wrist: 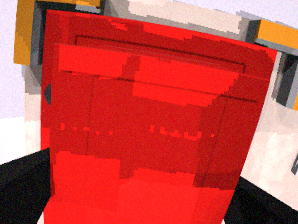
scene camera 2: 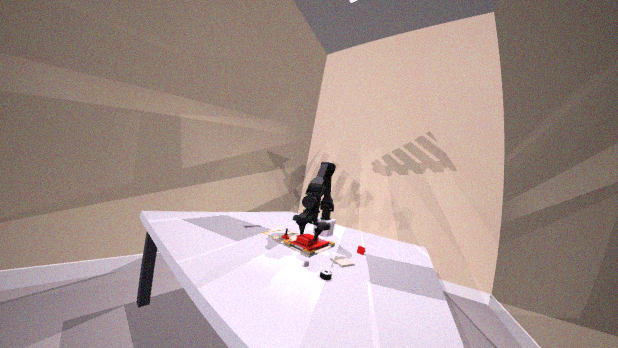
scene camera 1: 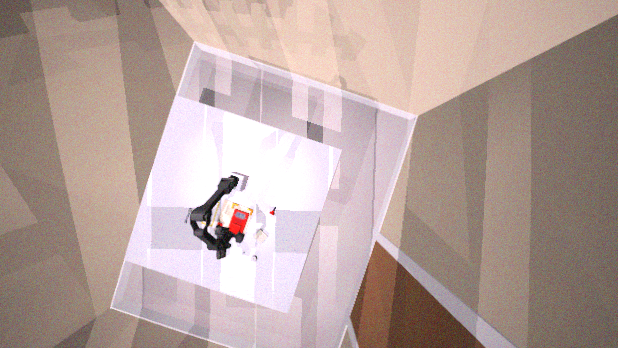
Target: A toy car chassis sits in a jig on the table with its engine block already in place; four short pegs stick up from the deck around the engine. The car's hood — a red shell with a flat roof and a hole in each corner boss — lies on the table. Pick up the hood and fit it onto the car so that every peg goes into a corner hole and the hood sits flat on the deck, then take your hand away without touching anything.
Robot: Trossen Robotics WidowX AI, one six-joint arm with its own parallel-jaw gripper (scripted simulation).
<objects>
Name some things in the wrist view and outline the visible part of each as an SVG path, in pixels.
The gripper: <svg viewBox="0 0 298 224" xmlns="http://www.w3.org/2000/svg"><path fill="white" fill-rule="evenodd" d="M238 177L233 196L231 196L225 217L223 217L225 224L298 224L298 210L290 208L290 205L285 204L285 202L275 198L275 196L271 196L270 193L267 193L267 190L265 192L265 190L251 183L251 181L247 181L245 177ZM49 147L43 149L43 151L32 152L27 156L17 157L15 160L7 161L7 163L0 165L0 224L37 224L39 222L41 213L44 212L45 206L47 206L49 198L51 198L51 188L49 188L49 181L51 181Z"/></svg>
A red hood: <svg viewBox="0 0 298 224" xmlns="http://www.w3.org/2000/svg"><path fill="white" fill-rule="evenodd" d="M55 43L52 64L51 143L49 143L49 167L51 167L49 188L51 188L52 224L222 224L227 206L229 206L231 196L233 196L235 185L237 185L238 177L241 175L251 141L253 141L255 131L257 131L259 115L261 115L263 104L265 104L270 79L262 76L247 75L247 73L237 72L234 69L222 67L222 65L204 63L204 61L188 59L188 57L165 55L165 53L141 51L141 49L133 51L133 49L110 47L110 45L89 44L80 47L80 45Z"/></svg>
</objects>
